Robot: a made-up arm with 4 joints. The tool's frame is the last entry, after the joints. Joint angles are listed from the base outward.
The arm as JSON. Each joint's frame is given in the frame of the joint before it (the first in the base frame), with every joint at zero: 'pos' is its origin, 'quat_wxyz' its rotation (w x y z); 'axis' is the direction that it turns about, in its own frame. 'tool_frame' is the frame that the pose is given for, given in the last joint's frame.
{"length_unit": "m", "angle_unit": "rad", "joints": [
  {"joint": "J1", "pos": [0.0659, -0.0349, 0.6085], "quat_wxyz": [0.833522, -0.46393, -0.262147, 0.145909], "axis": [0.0, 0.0, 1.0]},
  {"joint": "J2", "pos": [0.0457, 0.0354, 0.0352], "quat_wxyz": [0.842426, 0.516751, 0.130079, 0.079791], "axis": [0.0, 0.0, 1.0]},
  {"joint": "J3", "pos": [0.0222, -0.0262, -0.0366], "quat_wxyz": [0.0, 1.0, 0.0, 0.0], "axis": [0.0, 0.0, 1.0]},
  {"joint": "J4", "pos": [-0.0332, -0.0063, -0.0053], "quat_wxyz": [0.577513, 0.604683, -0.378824, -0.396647], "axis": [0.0, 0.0, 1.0]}
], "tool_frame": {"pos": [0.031, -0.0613, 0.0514], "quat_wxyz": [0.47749, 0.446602, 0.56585, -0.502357]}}
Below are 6 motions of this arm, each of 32 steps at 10 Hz.
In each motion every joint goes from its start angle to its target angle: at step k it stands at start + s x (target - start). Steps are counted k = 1, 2, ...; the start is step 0. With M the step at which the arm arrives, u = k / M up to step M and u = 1 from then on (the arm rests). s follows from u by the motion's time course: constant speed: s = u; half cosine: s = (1 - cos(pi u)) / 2; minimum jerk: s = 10 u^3 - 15 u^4 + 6 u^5.
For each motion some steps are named. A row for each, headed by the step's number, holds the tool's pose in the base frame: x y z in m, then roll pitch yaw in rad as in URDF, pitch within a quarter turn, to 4 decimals.
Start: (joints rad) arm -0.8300 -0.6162 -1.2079 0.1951
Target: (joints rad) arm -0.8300 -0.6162 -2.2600 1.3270
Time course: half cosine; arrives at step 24
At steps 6, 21, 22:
6: 0.0184 -0.0188 0.6003 -0.2772 -0.7369 0.2961
21: 0.0727 -0.0638 0.5455 -1.9470 -0.5932 1.5062
22: 0.0752 -0.0651 0.5448 -1.9822 -0.5800 1.5319

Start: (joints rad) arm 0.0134 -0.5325 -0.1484 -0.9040
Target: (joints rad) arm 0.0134 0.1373 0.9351 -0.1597
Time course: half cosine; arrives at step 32
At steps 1, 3, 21, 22, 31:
1: 0.0153 -0.0120 0.6384 0.8338 0.1577 -0.3198
3: 0.0157 -0.0101 0.6388 0.8194 0.1566 -0.3296
21: 0.0433 0.0602 0.6450 0.2847 0.1006 -0.6824
22: 0.0455 0.0642 0.6448 0.2535 0.0964 -0.7022
31: 0.0579 0.0839 0.6425 0.0906 0.0736 -0.8034

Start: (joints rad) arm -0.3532 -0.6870 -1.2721 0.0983
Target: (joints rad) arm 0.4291 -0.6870 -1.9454 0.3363
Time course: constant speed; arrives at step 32
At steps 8, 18, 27, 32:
8: 0.0216 -0.0427 0.6289 -0.2151 -0.1152 0.6637
18: 0.0343 -0.0567 0.6344 -0.2660 0.0913 0.9808
27: 0.0504 -0.0660 0.6385 -0.2153 0.2465 1.2829
32: 0.0608 -0.0695 0.6396 -0.1506 0.3067 1.4628

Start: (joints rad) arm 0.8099 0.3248 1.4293 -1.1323
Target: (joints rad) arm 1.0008 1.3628 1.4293 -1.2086
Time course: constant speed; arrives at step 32
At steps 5, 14, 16, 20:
5: -0.0029 0.0465 0.6188 0.3247 0.2733 -0.6398
14: -0.0001 0.0273 0.6290 0.3335 0.4944 -0.4105
16: 0.0015 0.0231 0.6310 0.3431 0.5449 -0.3576
20: 0.0056 0.0150 0.6343 0.3730 0.6463 -0.2467

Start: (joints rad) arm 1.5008 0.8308 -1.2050 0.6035
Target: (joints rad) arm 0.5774 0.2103 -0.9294 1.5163
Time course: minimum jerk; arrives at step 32
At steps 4, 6, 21, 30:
4: 0.1000 -0.0380 0.5685 0.6460 -0.1365 2.6315
6: 0.0995 -0.0402 0.5721 0.5909 -0.1013 2.6102
21: 0.0393 -0.0693 0.5893 -0.7998 0.3255 1.8165
30: 0.0227 -0.0626 0.5722 -1.2375 0.2843 1.5109

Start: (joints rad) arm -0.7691 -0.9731 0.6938 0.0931
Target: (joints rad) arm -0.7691 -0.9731 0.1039 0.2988
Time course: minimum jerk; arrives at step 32
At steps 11, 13, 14, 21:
11: 0.1075 0.0415 0.7039 0.3137 0.5223 -1.7554
13: 0.1048 0.0444 0.7021 0.3193 0.4895 -1.6974
14: 0.1033 0.0459 0.7010 0.3213 0.4711 -1.6667
21: 0.0921 0.0553 0.6925 0.3167 0.3334 -1.4655

